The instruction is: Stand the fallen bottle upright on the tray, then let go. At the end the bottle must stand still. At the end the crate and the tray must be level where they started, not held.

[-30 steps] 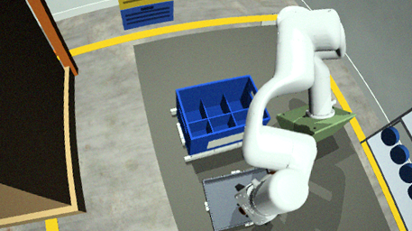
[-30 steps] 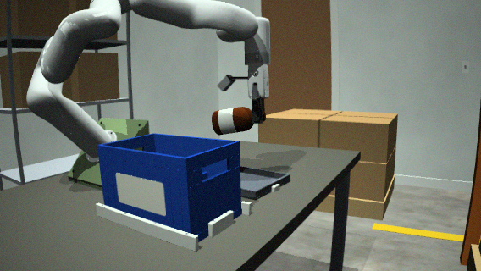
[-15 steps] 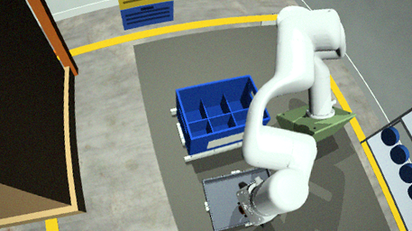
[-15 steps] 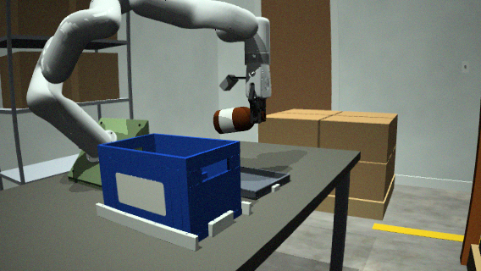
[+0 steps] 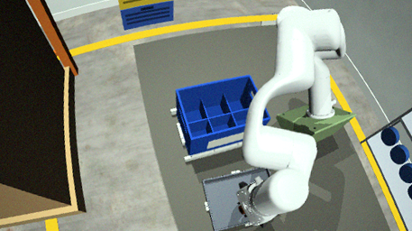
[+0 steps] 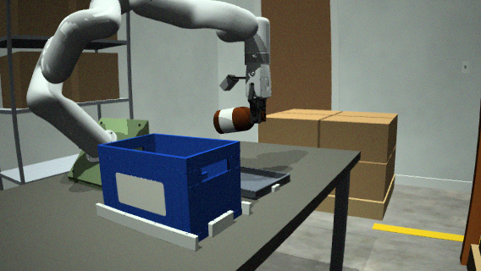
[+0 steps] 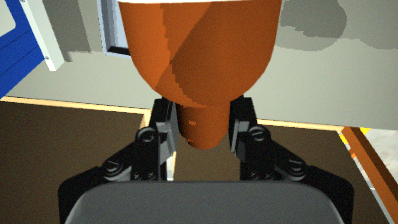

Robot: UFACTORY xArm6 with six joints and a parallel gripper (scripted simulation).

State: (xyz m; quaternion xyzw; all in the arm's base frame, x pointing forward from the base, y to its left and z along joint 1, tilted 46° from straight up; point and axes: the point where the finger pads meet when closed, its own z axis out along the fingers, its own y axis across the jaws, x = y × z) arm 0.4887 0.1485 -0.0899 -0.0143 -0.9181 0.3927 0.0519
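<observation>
Right now my hand is 50 mm past the brown bottle and 10 mm above it. The rest, counted from my hand: grey tray 50 mm behind, 30 mm to the right, 190 mm below; blue crate 100 mm behind, 330 mm to the right, 120 mm below.
</observation>
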